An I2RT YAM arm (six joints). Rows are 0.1 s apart.
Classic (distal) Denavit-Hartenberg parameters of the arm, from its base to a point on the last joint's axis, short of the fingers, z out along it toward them. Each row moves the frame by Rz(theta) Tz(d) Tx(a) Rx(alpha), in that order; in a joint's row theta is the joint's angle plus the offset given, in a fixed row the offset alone. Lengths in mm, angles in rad.
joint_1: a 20, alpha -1.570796, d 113.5, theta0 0
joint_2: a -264, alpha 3.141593, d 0, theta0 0
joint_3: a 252.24, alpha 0, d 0, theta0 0.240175
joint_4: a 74, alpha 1.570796, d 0, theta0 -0.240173
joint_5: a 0, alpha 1.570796, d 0, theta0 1.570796
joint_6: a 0, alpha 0, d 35.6, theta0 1.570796
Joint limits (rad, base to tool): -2.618..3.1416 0..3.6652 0..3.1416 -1.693..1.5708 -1.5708..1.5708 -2.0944..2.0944
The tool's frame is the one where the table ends.
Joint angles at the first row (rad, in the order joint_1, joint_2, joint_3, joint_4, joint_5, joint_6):
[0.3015, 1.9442, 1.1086, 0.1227, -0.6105, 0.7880]
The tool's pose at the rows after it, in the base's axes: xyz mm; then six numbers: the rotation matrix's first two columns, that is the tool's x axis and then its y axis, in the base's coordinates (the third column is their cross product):
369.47 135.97 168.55 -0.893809 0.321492 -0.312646 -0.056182 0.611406 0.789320
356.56 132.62 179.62 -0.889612 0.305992 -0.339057 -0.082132 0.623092 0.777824
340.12 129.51 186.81 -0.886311 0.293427 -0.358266 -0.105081 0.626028 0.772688
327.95 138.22 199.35 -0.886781 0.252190 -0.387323 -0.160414 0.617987 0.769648
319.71 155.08 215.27 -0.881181 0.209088 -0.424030 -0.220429 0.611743 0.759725
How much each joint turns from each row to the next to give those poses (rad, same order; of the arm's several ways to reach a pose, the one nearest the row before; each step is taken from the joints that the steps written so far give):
[0.0007, -0.0737, -0.0255, -0.0255, 0.0186, -0.0260]
[0.0022, -0.0677, -0.0390, -0.0261, 0.0071, -0.0279]
[0.0056, -0.0722, -0.0595, -0.0037, 0.0018, -0.0152]
[0.0333, -0.0537, -0.0143, -0.0172, -0.0057, -0.0186]
[0.0540, -0.0329, 0.0234, -0.0265, 0.0163, -0.0123]

